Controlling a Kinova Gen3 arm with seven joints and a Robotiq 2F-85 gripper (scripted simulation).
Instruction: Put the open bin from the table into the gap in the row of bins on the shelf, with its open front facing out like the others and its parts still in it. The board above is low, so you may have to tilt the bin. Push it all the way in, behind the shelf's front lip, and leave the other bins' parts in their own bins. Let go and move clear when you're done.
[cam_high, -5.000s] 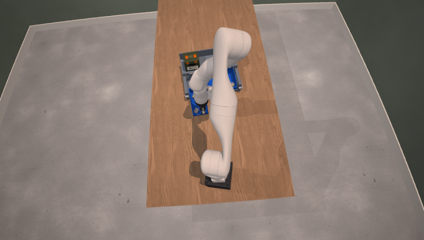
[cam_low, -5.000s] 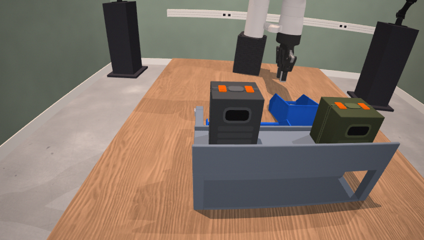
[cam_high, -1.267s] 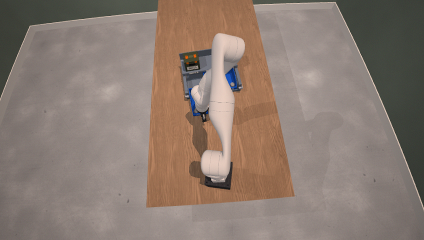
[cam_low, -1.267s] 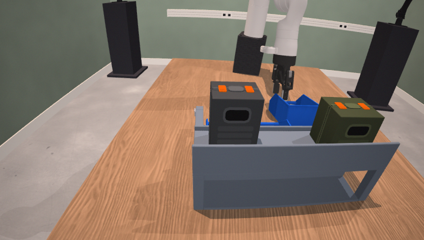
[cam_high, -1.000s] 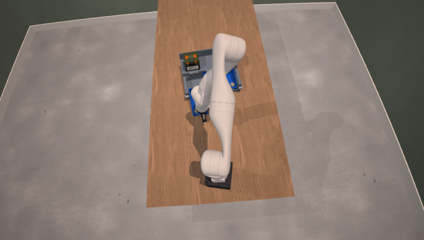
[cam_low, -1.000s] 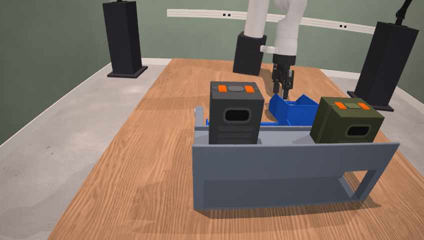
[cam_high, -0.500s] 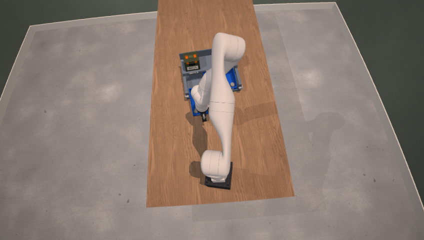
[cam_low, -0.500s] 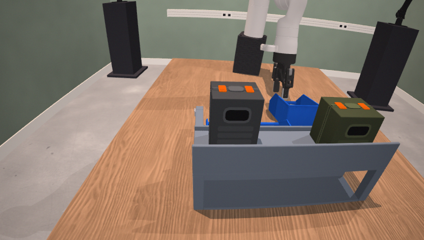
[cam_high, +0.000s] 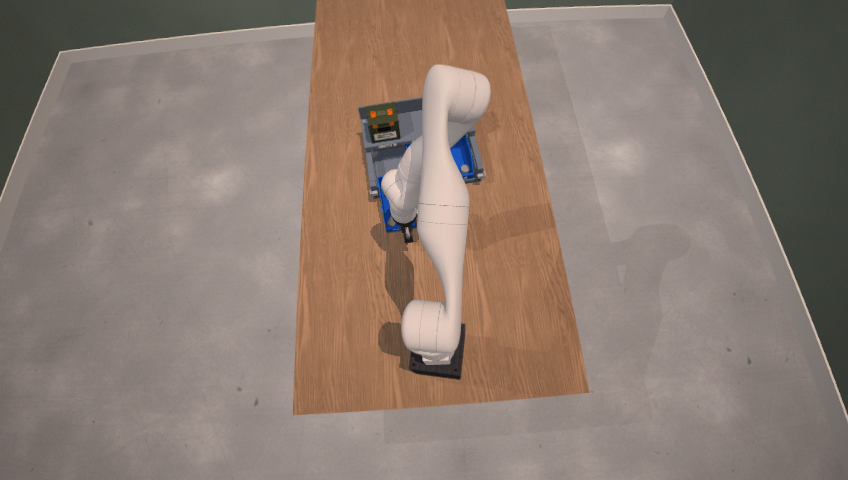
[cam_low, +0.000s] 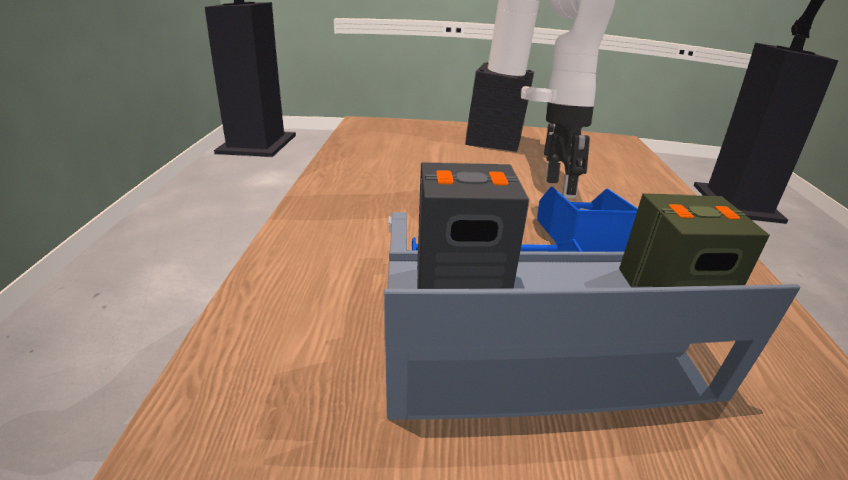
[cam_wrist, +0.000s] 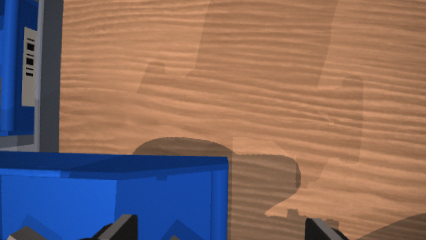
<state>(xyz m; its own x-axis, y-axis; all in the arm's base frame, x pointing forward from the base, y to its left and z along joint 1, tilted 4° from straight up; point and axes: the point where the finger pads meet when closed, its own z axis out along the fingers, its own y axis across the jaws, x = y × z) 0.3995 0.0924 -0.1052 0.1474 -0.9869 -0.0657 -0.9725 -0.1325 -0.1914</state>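
Right now my hand is 13 cm short of the grey part, 6 cm to the right of it and 3 cm above it. Also, from my hand: grey shelf (28 cm ahead, 6 cm to the right).
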